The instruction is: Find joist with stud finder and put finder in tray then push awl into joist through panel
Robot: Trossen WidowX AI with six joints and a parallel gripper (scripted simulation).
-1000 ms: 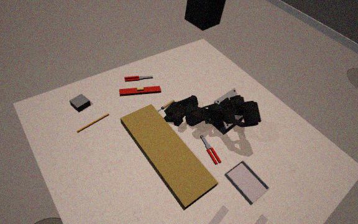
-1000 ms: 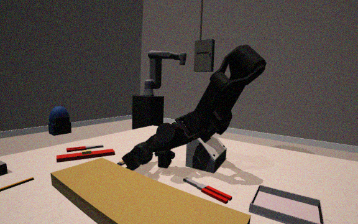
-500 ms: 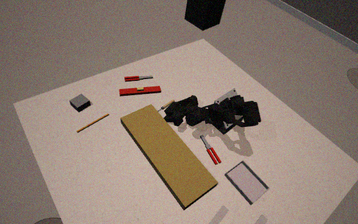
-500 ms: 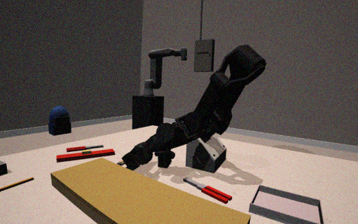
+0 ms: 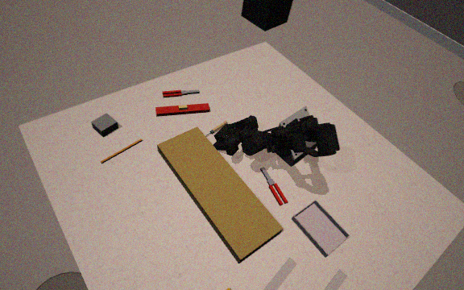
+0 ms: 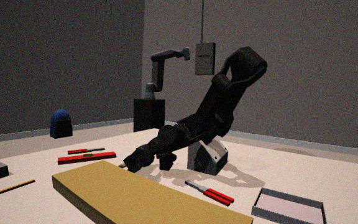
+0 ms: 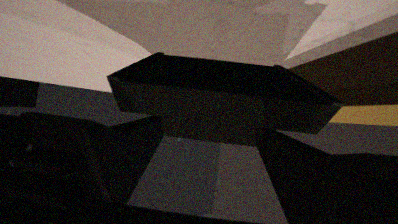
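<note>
Now: the stud finder 10 mm ahead of my gripper tip and 10 mm below it. Also, from my gripper tip: red level 30 mm ahead, 230 mm to the right, 50 mm below; then pencil 340 mm ahead, 200 mm to the right, 60 mm below; then awl 60 mm to the right, 50 mm below.
</note>
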